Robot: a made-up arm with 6 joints.
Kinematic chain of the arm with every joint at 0, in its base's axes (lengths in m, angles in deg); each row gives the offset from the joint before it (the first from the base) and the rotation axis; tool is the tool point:
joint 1: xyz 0 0 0.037 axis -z
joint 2: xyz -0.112 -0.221 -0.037 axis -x
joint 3: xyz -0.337 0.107 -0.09 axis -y
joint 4: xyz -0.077 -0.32 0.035 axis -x
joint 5: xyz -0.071 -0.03 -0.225 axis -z
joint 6: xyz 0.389 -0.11 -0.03 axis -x
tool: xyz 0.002 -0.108 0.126
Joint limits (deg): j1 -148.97..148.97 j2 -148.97..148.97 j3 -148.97..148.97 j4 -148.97..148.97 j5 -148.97..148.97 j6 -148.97..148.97
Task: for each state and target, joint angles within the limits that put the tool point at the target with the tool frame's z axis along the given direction. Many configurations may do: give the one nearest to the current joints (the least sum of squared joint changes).
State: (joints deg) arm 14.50 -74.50 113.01 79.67 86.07 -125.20
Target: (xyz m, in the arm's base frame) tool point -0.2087 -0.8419 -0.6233 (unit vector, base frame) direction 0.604 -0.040 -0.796
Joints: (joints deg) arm -8.95 -32.07 116.90 35.26 70.13 -121.08
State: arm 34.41 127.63 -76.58 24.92 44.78 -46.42
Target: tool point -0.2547 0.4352 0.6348 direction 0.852 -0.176 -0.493
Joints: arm 44.93 111.32 -56.85 20.48 62.51 -8.06
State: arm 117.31 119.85 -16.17 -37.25 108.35 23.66
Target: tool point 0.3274 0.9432 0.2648 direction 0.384 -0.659 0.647
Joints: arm 115.49 126.15 -38.99 -62.87 107.32 15.42
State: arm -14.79 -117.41 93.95 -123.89 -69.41 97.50
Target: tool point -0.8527 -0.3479 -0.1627 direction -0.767 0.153 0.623
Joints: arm -22.11 -124.03 77.35 -128.11 -75.83 120.98
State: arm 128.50 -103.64 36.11 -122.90 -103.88 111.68
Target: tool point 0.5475 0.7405 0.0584 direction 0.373 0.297 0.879
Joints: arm 146.32 -147.85 29.41 -74.25 -107.69 126.20
